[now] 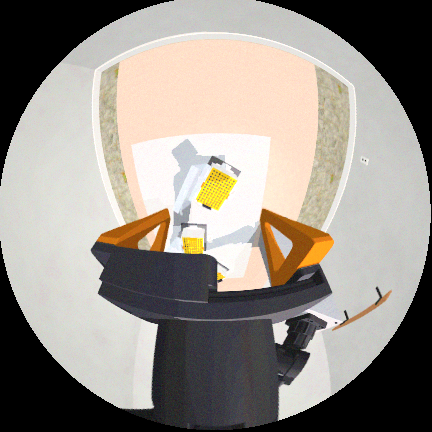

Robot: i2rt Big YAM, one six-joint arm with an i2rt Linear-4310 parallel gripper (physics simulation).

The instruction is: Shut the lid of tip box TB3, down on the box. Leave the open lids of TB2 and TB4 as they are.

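Places are measured from the arm's base along level axes (x ahead, y left, z up), in metres.
Pixels of known places: gripper, fingertip midpoint: (214, 213); arm's base at its link origin: (305, 321).
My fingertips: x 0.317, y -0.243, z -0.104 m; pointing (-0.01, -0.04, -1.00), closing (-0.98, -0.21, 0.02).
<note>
For each thing: its top centre in the pictures, then the offset to it from my fingertips. "*": a spot on its surface instead. Level surfaces: height alone.
- tip box with a yellow tip grid, top centre: (215, 192) 0.079 m left, 0.023 m back, 0.224 m down
- pale raised panel at a spot on its surface: (191, 186) * 0.069 m left, 0.043 m ahead, 0.214 m down
- smaller-looking tip box at its top centre: (192, 250) 0.334 m left, 0.012 m ahead, 0.224 m down
- third tip box at its top centre: (213, 278) 0.541 m left, 0.115 m back, 0.224 m down
- white sheet at its surface level: 0.299 m down
- peach table top at its surface level: 0.302 m down
- grey block-like surface at its surface level: 0.302 m down
A tip box with a yellow tip grid (217, 188) stands tilted in plan on the white sheet, with a pale raised panel (191, 186), apparently its open lid, along its left side. A smaller-looking tip box (193, 244) stands nearer, with a pale panel at its left; the gripper body hides its near part. A third tip box (220, 275) shows as a yellow corner and dark edge behind the gripper body. No labels are readable, so I cannot tell which is TB3. My gripper (214, 213) is open and empty, its orange fingers apart above the sheet, either side of the boxes.
The white sheet (250, 155) lies on the peach table top (215, 85). A grey block-like surface (256, 235) shows beside the right finger. Black arm-like hardware (300, 332) and a brown strip with black pegs (362, 312) are at the lower right. Shadows cross the sheet.
</note>
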